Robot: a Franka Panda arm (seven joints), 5 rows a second.
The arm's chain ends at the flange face. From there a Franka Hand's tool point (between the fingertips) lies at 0.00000 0.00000 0.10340 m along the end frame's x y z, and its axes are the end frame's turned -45 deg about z.
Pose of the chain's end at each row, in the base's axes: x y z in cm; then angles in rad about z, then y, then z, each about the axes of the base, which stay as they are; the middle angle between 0 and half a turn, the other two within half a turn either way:
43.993, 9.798, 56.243, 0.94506, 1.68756, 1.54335
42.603, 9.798, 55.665, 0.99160, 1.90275, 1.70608
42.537, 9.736, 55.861, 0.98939, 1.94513, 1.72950
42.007, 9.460, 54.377, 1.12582, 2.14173, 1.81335
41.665, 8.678, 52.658, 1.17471, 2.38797, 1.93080
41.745, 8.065, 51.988, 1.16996, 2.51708, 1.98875
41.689, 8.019, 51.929, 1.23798, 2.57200, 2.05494
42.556, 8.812, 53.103, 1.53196, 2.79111, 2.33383
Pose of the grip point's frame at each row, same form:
44.275, 20.064, 55.038, 0.15966, 1.68756, 1.54335
41.285, 19.484, 52.295, 0.20620, 1.90275, 1.70608
41.016, 19.239, 52.080, 0.20399, 1.94513, 1.72950
39.917, 17.905, 48.789, 0.34042, 2.14173, 1.81335
39.172, 15.300, 45.118, 0.38931, 2.38797, 1.93080
39.291, 13.590, 43.600, 0.38456, 2.51708, 1.98875
39.094, 12.954, 43.221, 0.45258, 2.57200, 2.05494
40.102, 11.378, 43.392, 0.74656, 2.79111, 2.33383

